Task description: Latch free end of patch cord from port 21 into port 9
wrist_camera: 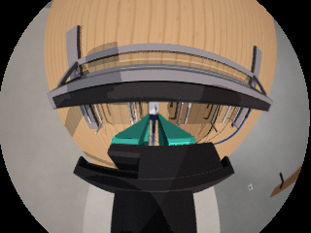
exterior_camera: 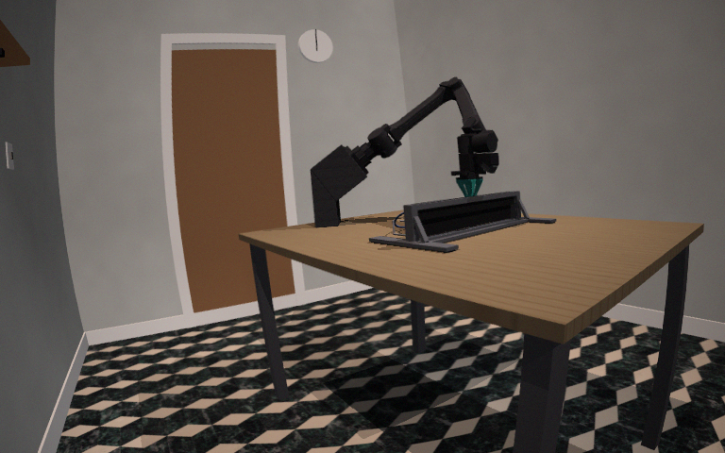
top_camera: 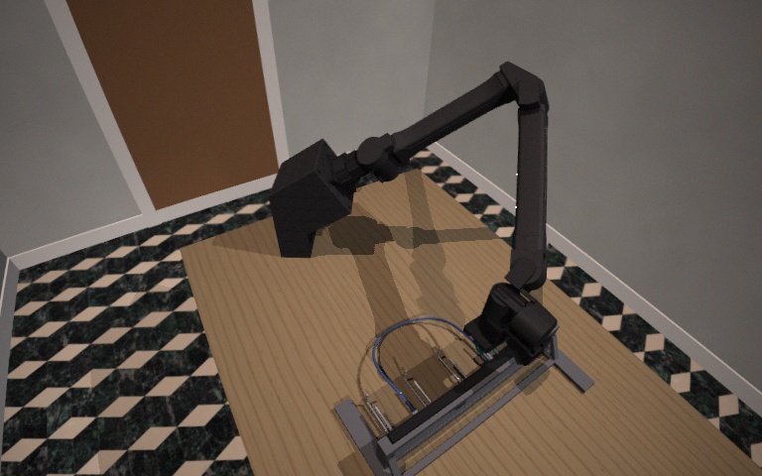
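The plug lies 20 mm ahead of my hand and 10 mm to the left of it.
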